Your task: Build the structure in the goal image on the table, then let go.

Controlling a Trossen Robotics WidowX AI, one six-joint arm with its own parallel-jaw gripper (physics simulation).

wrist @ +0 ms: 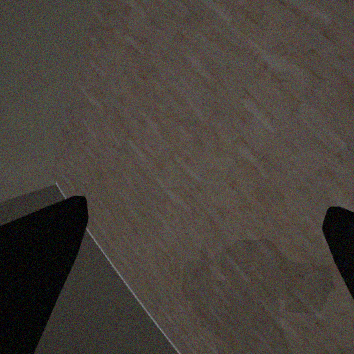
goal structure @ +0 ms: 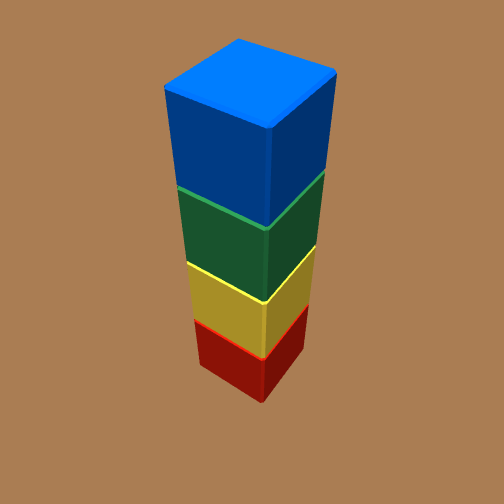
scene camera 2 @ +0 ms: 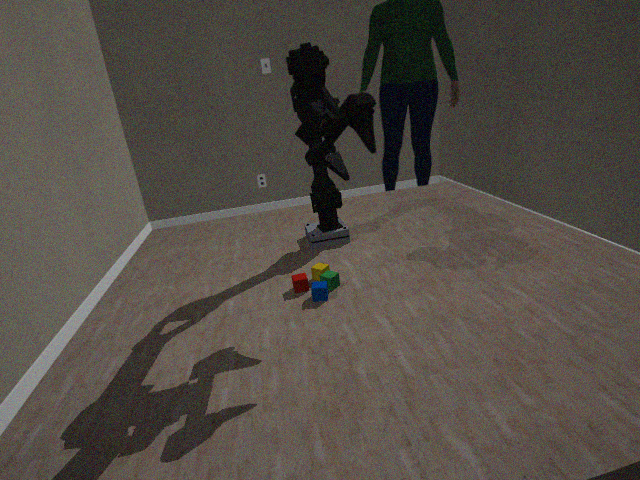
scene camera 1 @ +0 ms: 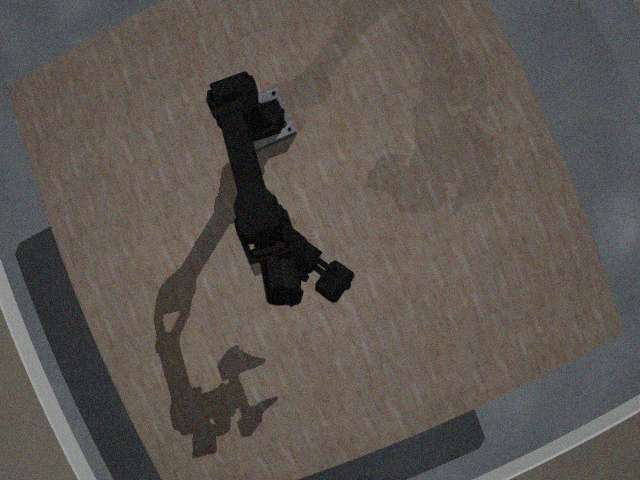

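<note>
Four small cubes lie in a loose cluster on the wooden table top (scene camera 1: pixel 439 289) (scene camera 2: pixel 439 361), in front of the arm's base. In scene camera 2, the red cube (scene camera 2: pixel 299 283) is at the left, apart from the others. The yellow cube (scene camera 2: pixel 320 271) is at the back, the green cube (scene camera 2: pixel 330 280) at the right and the blue cube (scene camera 2: pixel 320 291) nearest the camera. Gaps between these three are hard to judge. The arm hides the cubes in scene camera 1. My gripper (scene camera 2: pixel 361 165) (wrist: pixel 208 213) is open and empty, high above the table; the wrist view shows no cube.
The arm's grey base plate (scene camera 1: pixel 276 140) (scene camera 2: pixel 328 237) stands behind the cubes. The arm rises steeply above it and casts a long shadow on the table. A standing person (scene camera 2: pixel 410 46) in a green top is behind, near the wall.
</note>
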